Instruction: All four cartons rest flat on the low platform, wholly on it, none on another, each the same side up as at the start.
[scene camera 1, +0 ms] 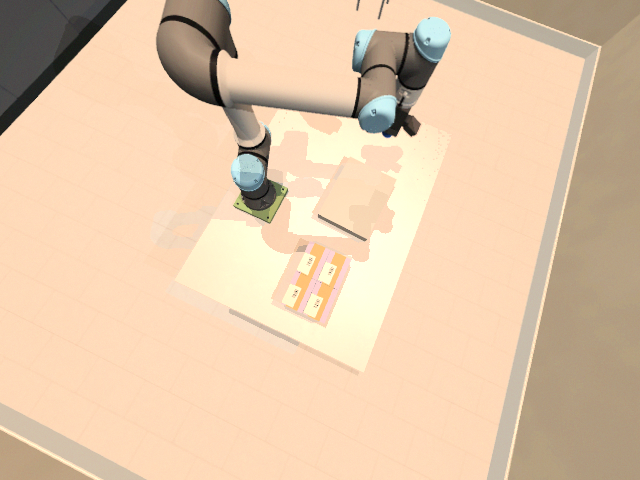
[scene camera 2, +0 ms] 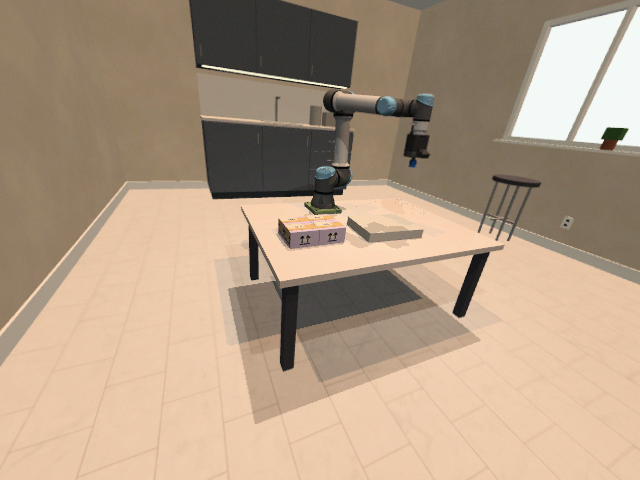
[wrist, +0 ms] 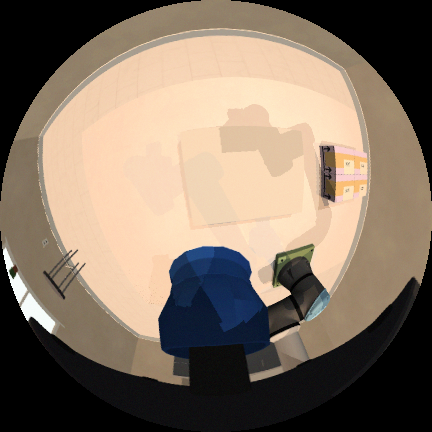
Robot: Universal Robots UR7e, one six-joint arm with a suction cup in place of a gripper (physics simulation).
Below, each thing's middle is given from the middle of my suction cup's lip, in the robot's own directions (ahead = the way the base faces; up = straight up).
Labels:
I see my suction cup 33 cm above the low platform [scene camera 1: 356, 200], 11 cm to the left of it and 1 cm past it.

